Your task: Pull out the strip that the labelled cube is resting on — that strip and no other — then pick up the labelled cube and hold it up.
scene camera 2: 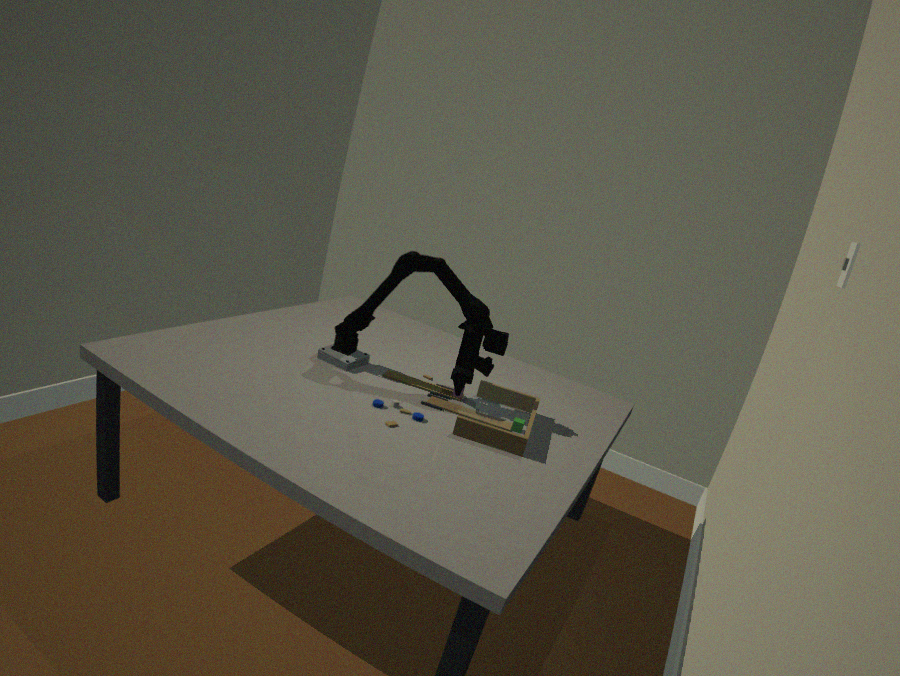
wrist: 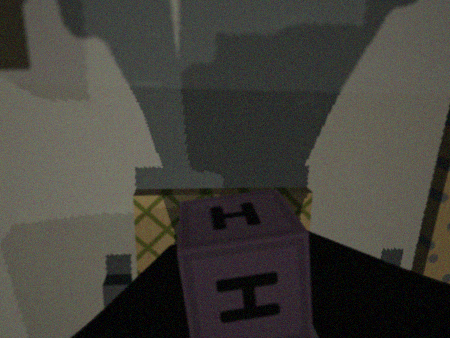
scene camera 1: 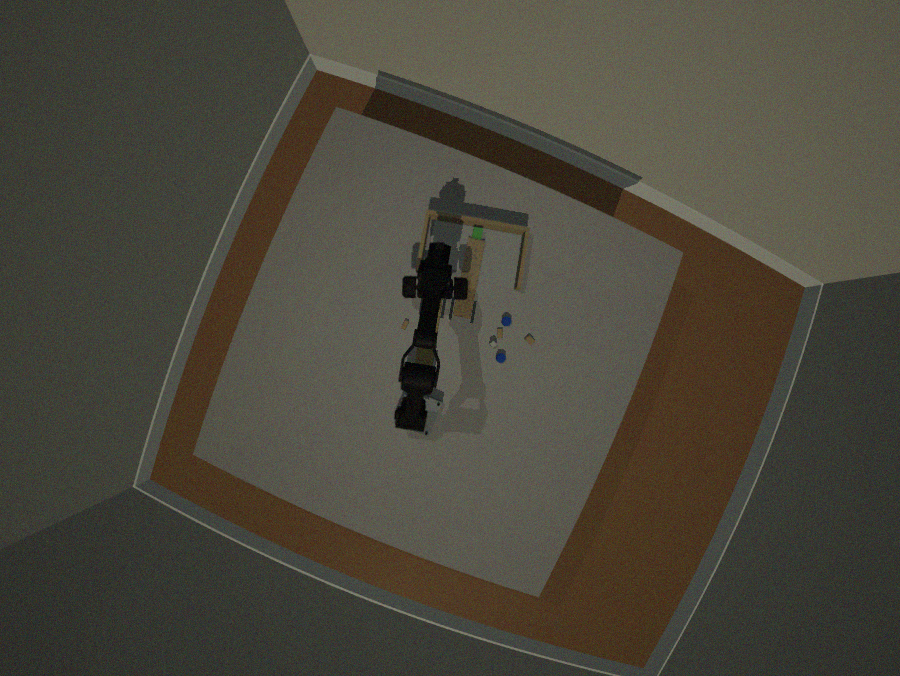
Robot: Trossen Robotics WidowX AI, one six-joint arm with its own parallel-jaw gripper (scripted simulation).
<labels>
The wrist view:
my gripper: 236, 250
labelled cube: 244, 258, held by my gripper
strip: 156, 211
</labels>
